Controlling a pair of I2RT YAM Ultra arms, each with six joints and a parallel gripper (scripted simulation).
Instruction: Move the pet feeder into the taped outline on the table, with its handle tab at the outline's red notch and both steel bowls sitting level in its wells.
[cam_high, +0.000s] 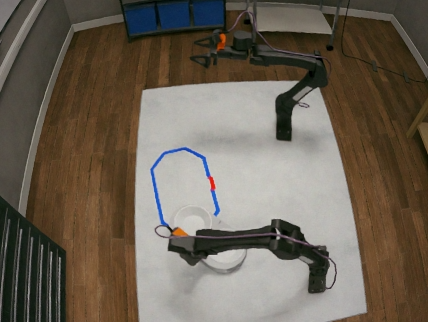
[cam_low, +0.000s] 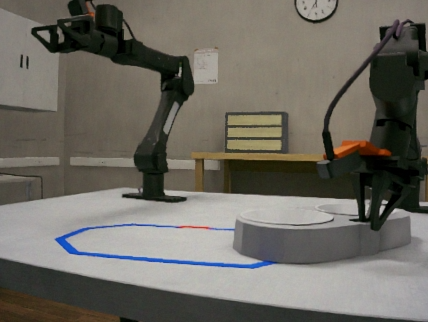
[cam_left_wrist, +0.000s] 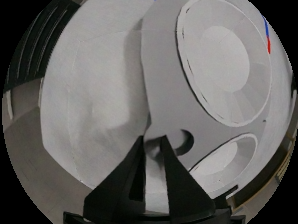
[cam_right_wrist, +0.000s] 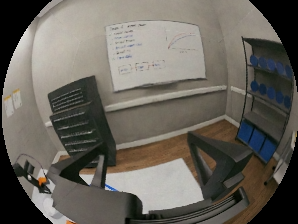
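The grey pet feeder is 60 mm behind my left hand, 50 mm to the right of it and 20 mm below it. Round my left hand: blue tape outline (290 mm to the right, 40 mm below); steel bowl (20 mm behind, 120 mm to the right, 10 mm below).
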